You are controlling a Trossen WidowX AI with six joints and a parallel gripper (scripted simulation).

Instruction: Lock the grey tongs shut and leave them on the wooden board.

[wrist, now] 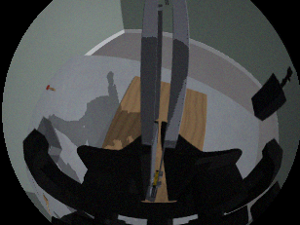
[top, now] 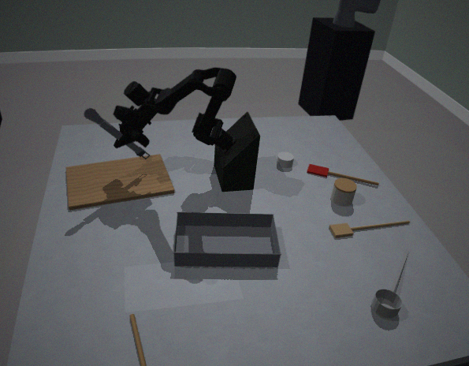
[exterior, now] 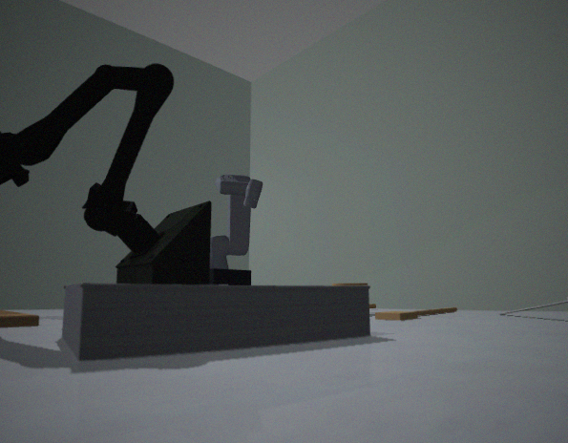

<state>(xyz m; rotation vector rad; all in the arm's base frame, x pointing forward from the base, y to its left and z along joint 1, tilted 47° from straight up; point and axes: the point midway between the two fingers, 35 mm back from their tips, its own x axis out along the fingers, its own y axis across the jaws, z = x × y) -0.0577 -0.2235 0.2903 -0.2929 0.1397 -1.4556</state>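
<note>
Right now my gripper tip is 14 cm above the wooden board. Round my gripper tip: grey roasting tin (41 cm ahead, 28 cm to the left, 12 cm below); white puck (3 cm ahead, 65 cm to the left, 13 cm below); corked jar (29 cm ahead, 76 cm to the left, 11 cm below).
</note>
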